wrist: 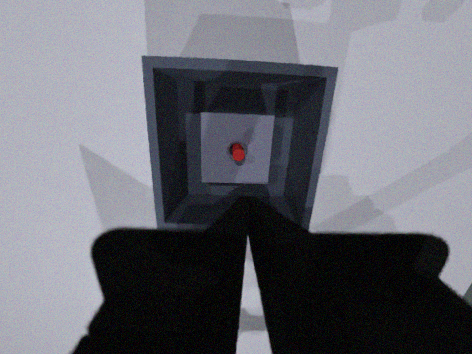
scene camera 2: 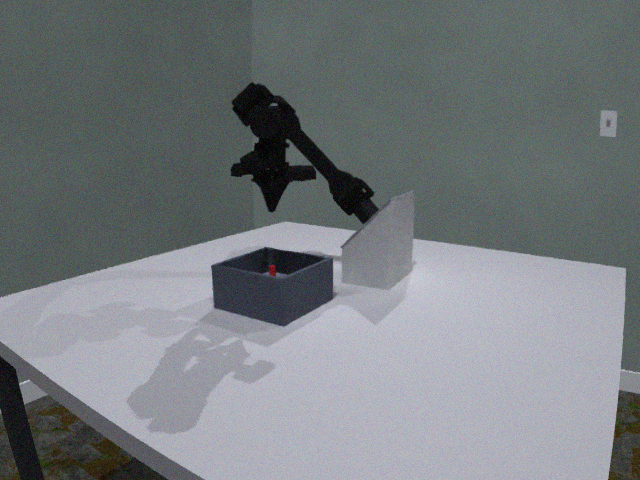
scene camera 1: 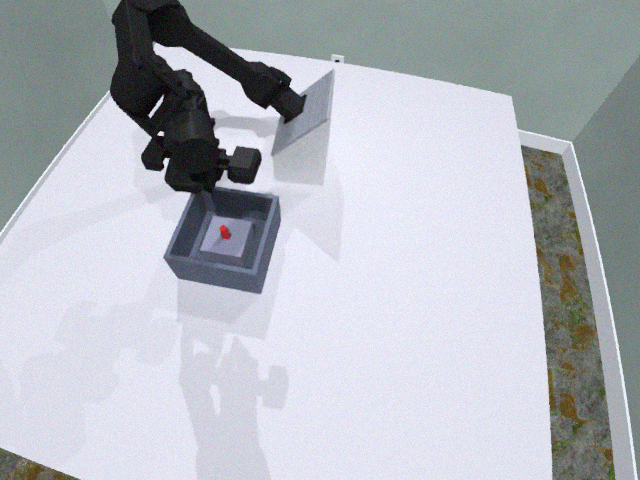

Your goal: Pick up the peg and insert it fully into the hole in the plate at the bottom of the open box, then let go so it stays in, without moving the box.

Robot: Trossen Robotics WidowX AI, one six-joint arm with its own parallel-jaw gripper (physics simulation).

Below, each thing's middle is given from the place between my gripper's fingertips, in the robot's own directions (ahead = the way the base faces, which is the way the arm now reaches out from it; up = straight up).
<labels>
My gripper is now 160 mm above the blue-grey box (scene camera 1: 183, 255). Also, from my hand: light grey plate (scene camera 1: 234, 251) 170 mm below.
</labels>
